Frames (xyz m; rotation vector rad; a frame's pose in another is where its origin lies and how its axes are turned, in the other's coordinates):
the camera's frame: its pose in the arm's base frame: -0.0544 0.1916 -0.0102 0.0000 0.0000 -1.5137
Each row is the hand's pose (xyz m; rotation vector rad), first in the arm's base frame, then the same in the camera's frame.
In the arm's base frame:
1: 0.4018 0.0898 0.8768 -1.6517 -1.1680 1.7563
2: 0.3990 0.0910 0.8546 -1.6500 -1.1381 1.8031
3: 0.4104 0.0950 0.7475 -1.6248 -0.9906 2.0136
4: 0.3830 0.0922 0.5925 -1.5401 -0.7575 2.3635
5: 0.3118 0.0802 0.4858 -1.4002 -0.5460 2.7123
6: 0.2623 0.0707 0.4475 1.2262 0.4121 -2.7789
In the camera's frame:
1: 0.1277 0.4496 0.8870 0.3902 1.9404 -1.6731
2: 0.1263 0.4469 0.8648 0.4040 1.8944 -1.6720
3: 0.1230 0.4585 0.7577 0.4590 1.6818 -1.6682
4: 0.1242 0.4310 0.6027 0.4994 1.3397 -1.6165
5: 0.1321 0.3592 0.4960 0.4835 1.0213 -1.5152
6: 0.1388 0.3093 0.4577 0.4507 0.8455 -1.4368

